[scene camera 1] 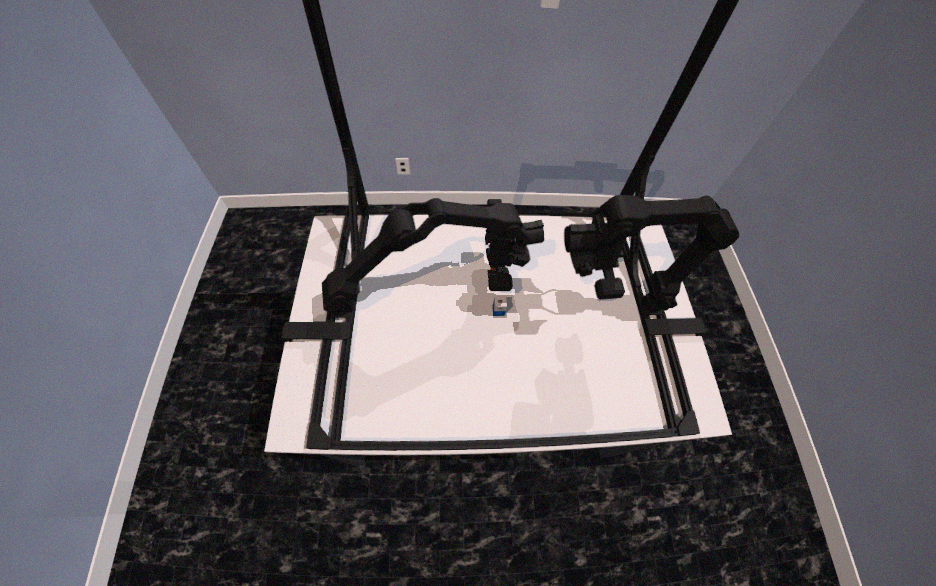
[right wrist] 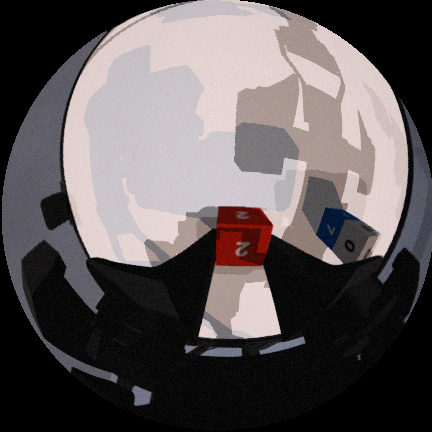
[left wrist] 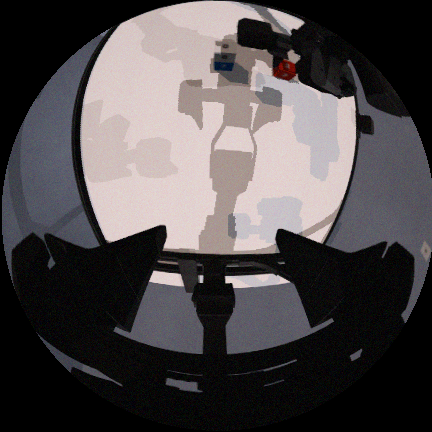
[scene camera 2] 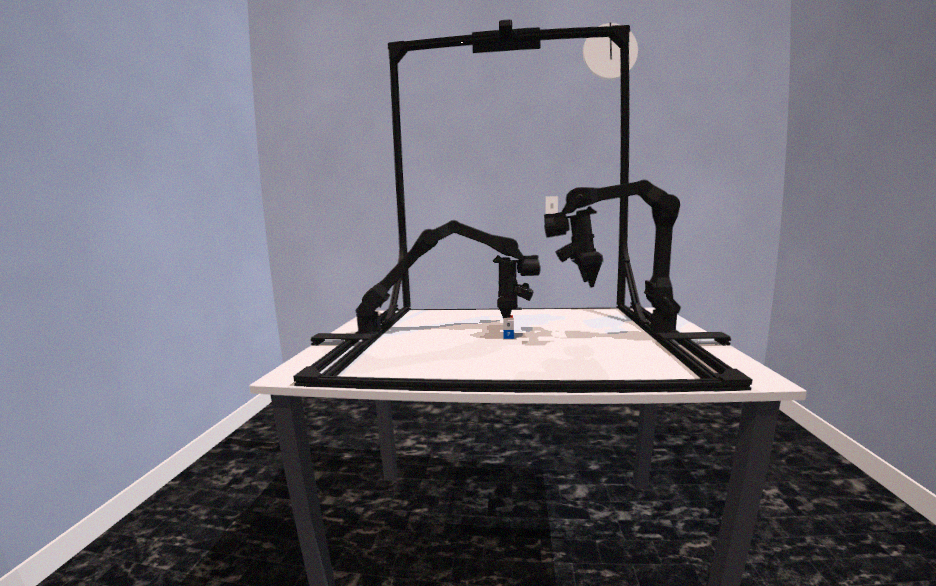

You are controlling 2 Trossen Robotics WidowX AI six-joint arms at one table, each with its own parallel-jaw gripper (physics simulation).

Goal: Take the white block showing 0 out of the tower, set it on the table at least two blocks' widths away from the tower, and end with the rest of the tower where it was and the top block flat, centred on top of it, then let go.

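Observation:
The white block showing 0 sits on the blue block showing 7, which stands on the table. My right gripper is shut on the red block showing 2. It holds the red block off the tower, behind it in the scene views; its fingers partly hide the red block. The red block's height above the table is hard to tell. My left gripper is open and empty, high over the right part of the table.
A black frame runs around the white table, with posts rising at its back corners. The right arm reaches in from the picture's left. The left arm is folded up at the right.

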